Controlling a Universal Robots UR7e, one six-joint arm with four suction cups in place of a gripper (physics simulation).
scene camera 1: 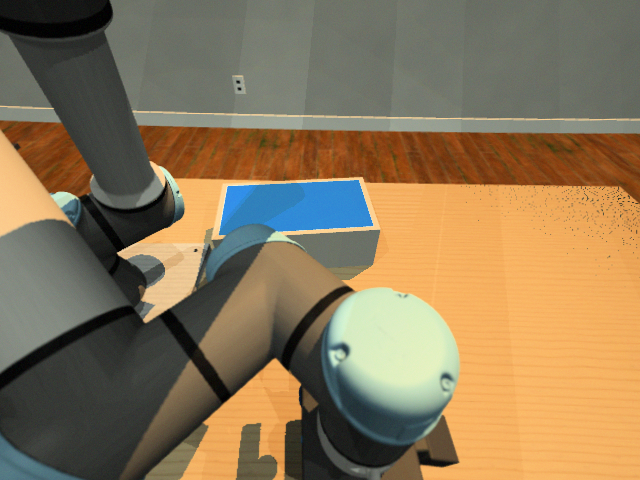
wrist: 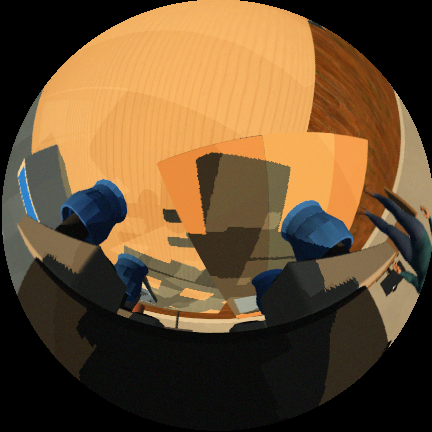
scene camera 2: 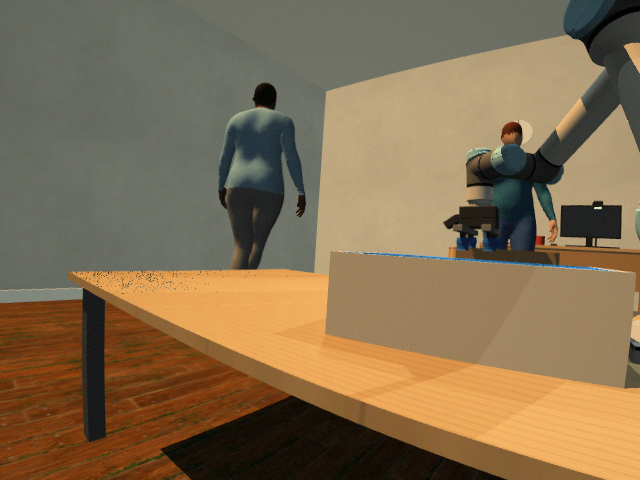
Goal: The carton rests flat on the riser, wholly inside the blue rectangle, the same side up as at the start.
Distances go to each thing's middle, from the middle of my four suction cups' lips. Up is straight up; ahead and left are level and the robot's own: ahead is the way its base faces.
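Scene:
The brown carton (scene camera 2: pixel 535 257) is 8 cm below my suction cup, 10 cm to the right of it and 5 cm behind it. As for the riser (scene camera 2: pixel 568 322), I find it 10 cm below my suction cup, 50 cm to the left of it and 5 cm behind it.

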